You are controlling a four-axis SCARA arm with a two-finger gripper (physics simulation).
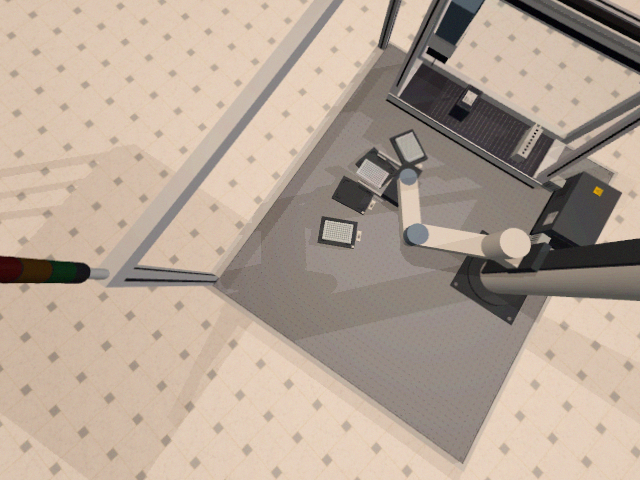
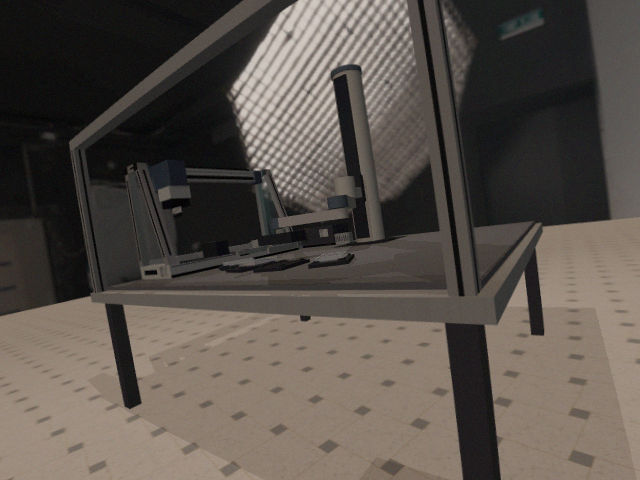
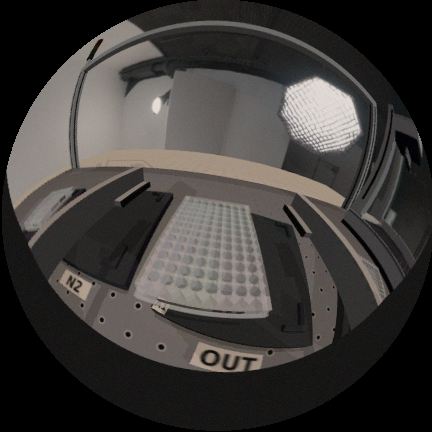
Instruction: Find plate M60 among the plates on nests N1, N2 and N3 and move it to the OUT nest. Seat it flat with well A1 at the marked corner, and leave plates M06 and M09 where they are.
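Where they show: gripper, fingertip midpoint: [image 1: 368,166] [image 2: 252,252] [image 3: 218,185]; arm's base, origin of the base link: [image 1: 494,276].
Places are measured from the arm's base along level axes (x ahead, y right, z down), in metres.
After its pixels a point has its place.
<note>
A clear well plate [image 1: 372,174] @[x 0.700, y 0.083, z -0.034 m] [image 3: 210,250] @[x 0.683, y 0.086, z -0.043 m] lies on the OUT nest [image 3: 287,270] @[x 0.683, y 0.163, z -0.025 m], shifted towards the N2 side and overhanging that edge; bare nest shows on its other side. A small tag stands at its near left corner. No plate number is readable. My gripper [image 1: 369,166] @[x 0.733, y 0.084, z -0.075 m] [image 3: 218,185] @[x 0.733, y 0.084, z -0.075 m] is open and low over this plate, one finger beyond each long side, nothing between them. The N2 nest [image 1: 352,194] @[x 0.725, y -0.045, z -0.025 m] [image 3: 120,240] @[x 0.686, y -0.004, z -0.025 m] holds no plate. Another plate [image 1: 338,230] @[x 0.686, y -0.222, z -0.029 m] [image 2: 333,256] @[x 0.735, y -0.268, z -0.038 m] [image 3: 50,207] @[x 0.681, y -0.183, z -0.039 m] sits on the nest beyond N2. A third plate [image 1: 408,146] @[x 0.634, y 0.296, z -0.030 m] [image 3: 374,277] @[x 0.644, y 0.318, z -0.038 m] sits on the nest beyond OUT.
A framed station with a dark deck [image 1: 496,124] @[x 0.355, y 0.596, z -0.062 m] stands behind the nests, with a blue-topped head [image 1: 457,20] @[x 0.732, y 0.465, z -0.463 m] [image 2: 169,178] @[x 0.778, y 0.469, z -0.421 m] on its frame. A dark box [image 1: 576,209] @[x -0.082, y 0.381, z -0.127 m] stands near the arm's column [image 2: 364,155] @[x 0.046, y -0.059, z -0.444 m]. Enclosure posts [image 2: 444,155] @[x 1.044, y -0.707, z -0.209 m] rise at the table's edge.
</note>
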